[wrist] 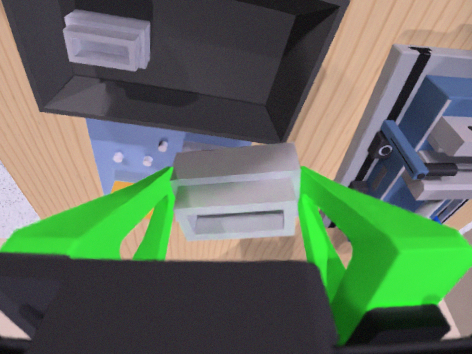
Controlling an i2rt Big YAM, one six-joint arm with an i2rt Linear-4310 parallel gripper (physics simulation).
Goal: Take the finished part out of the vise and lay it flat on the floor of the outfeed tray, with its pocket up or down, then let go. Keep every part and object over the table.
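Frame: origin at the arm's base, x ahead, y left, z up, level; millimetres.
Where they show: gripper, between the fingertips: [236,177].
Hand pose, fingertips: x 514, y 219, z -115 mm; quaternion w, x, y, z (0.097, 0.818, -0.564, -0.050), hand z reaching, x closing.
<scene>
Things, the pixels of their top centre, and the offset from my fingertips. "pt": a spot on its surface instead. Level surfaces: height alone.
- grey stepped part, centre of its top: [238,229] dx -5, dy -2, dz +26 mm
- pocketed part, centre of its top: [100,51] dx -18, dy +100, dz -114 mm
- vise, centre of its top: [445,217] dx -49, dy -280, dz -62 mm
- blue plate, centre of its top: [169,170] dx -174, dy +23, dz -152 mm
- orange block, centre of its top: [131,210] dx -231, dy +60, dz -117 mm
- blue handle, a spot on its surface: [404,150] pt dx -4, dy -180, dz -91 mm
- wooden table, height of its surface: dz -161 mm
My gripper [236,177] is shut on a grey stepped part [237,192], held between the green fingertips above the table. The part's rectangular pocket faces toward the lower edge of the wrist view. The black outfeed tray [150,130] lies beyond the held part, at the top of the view, and its far side is cut off. Another pocketed part [102,47] is in the tray at its left side, pocket showing. The vise [437,95] is at the right, partly out of view, with grey jaws and a blue body.
A blue plate [107,142] with white pegs lies below the tray, partly hidden by the held part and the left finger. An orange block [121,187] shows on it. A blue handle [404,150] sticks out on the vise's near left side. The wooden table [25,165] ends at the left.
</scene>
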